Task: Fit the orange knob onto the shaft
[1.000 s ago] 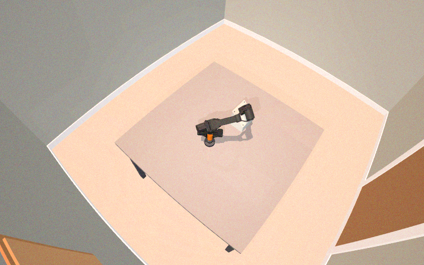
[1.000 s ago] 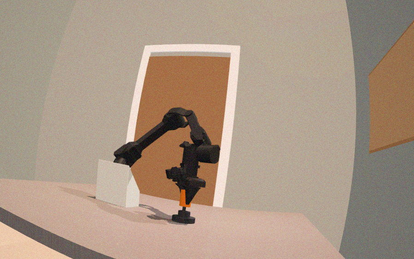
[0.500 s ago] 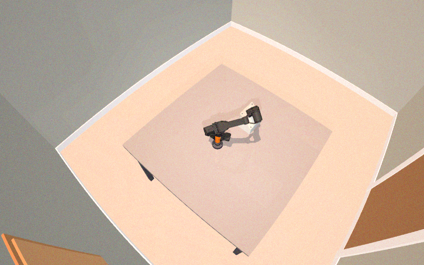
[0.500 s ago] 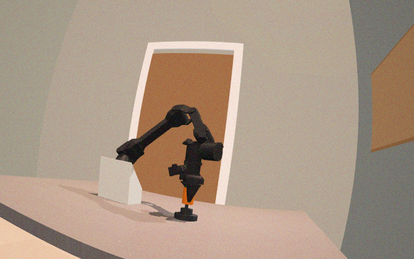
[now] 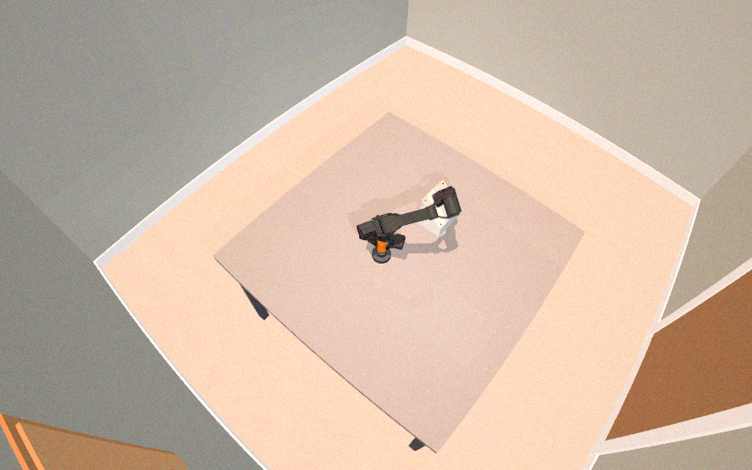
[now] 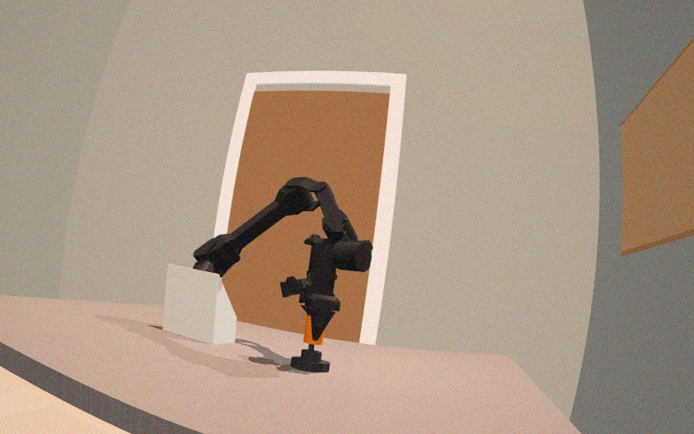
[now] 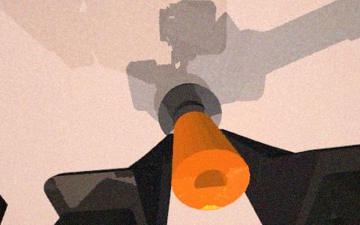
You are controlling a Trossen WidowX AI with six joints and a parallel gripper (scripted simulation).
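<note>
The orange knob is 20 mm above my gripper tip. From my gripper tip the other things lie so: pedestal (40 mm below).
</note>
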